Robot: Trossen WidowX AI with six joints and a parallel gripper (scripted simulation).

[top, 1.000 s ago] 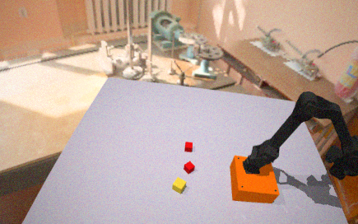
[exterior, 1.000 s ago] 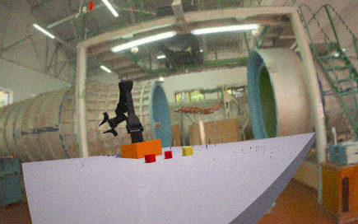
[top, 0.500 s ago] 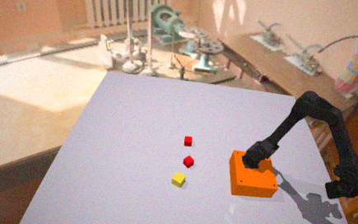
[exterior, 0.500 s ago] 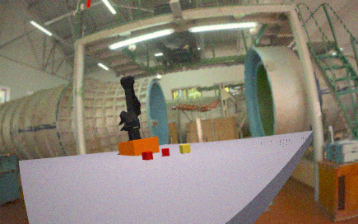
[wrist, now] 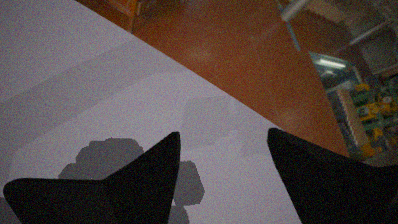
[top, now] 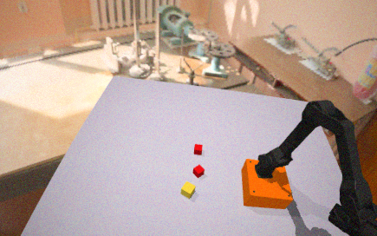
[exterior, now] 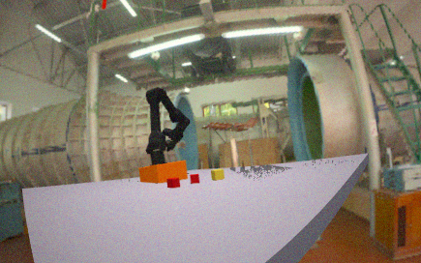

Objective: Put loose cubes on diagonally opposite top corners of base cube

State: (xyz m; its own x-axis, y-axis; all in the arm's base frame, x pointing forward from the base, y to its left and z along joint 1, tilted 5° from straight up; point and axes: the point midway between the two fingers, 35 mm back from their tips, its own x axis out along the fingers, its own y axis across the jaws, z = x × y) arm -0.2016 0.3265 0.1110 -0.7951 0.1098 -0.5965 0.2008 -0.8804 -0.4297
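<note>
Right now the yellow base cube is 540 mm ahead of my gripper tip, 290 mm to the right of it and 150 mm below it.
</note>
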